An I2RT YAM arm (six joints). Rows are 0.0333 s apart.
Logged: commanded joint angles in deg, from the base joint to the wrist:
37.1 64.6 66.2 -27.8 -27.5 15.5
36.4 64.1 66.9 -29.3 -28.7 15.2
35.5 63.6 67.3 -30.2 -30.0 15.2
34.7 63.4 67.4 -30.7 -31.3 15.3
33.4 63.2 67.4 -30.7 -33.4 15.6
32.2 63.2 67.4 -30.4 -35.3 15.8
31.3 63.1 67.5 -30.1 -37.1 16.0
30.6 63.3 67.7 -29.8 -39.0 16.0
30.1 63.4 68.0 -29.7 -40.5 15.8
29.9 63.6 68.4 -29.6 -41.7 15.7
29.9 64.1 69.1 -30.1 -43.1 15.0
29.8 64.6 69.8 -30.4 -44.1 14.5
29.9 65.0 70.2 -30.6 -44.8 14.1
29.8 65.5 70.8 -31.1 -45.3 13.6
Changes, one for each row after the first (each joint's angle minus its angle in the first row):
-0.7 -0.5 0.7 -1.5 -1.2 -0.3
-1.6 -1.0 1.1 -2.4 -2.5 -0.3
-2.4 -1.2 1.2 -2.9 -3.8 -0.2
-3.7 -1.4 1.2 -2.9 -5.9 0.1
-4.9 -1.4 1.2 -2.6 -7.8 0.3
-5.8 -1.5 1.3 -2.3 -9.6 0.5
-6.5 -1.3 1.5 -2.0 -11.5 0.5
-7.0 -1.2 1.8 -1.9 -13.0 0.3
-7.2 -1.0 2.2 -1.8 -14.2 0.2
-7.2 -0.5 2.9 -2.3 -15.6 -0.5
-7.3 0.0 3.6 -2.6 -16.6 -1.0
-7.2 0.4 4.0 -2.8 -17.3 -1.4
-7.3 0.9 4.6 -3.3 -17.8 -1.9

